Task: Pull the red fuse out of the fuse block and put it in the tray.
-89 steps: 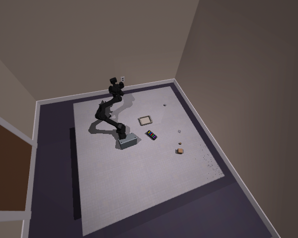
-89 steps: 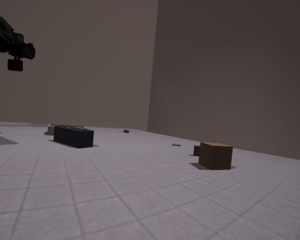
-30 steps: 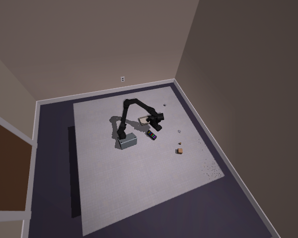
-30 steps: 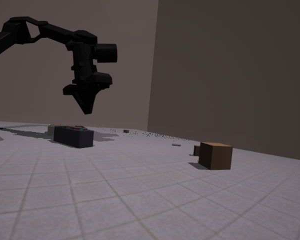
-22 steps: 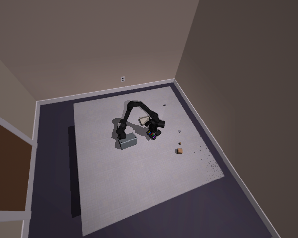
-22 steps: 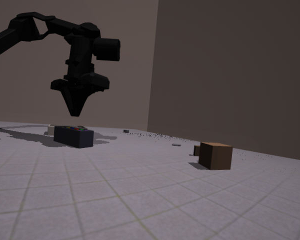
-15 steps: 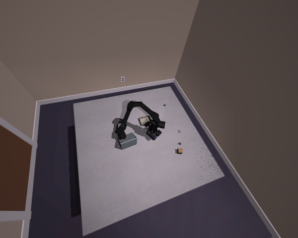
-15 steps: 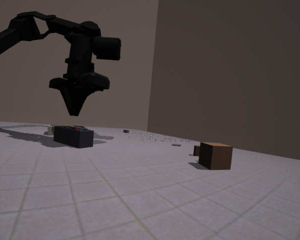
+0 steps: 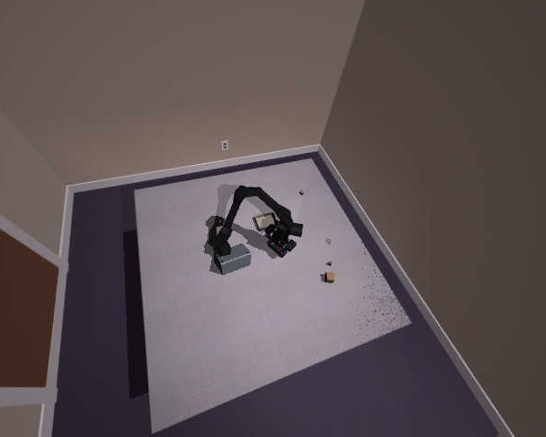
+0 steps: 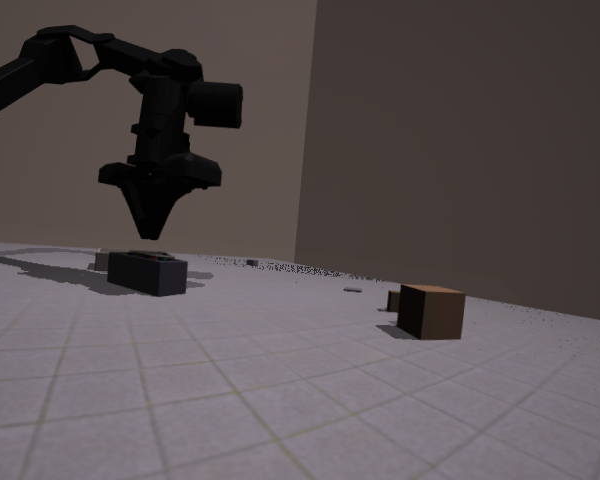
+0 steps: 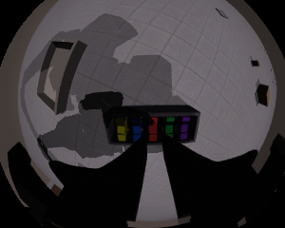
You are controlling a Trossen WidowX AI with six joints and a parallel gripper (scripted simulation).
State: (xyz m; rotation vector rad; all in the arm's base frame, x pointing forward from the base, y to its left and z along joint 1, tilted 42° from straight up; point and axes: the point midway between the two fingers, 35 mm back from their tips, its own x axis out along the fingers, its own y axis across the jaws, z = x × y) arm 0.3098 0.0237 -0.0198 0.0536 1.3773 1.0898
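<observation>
Now: gripper tip 200 mm to the right of the beige tray, 60 mm above it and 30 mm past it. The rest, counted from my gripper tip: brown cube (250 mm ahead, 230 mm to the right, 40 mm below).
</observation>
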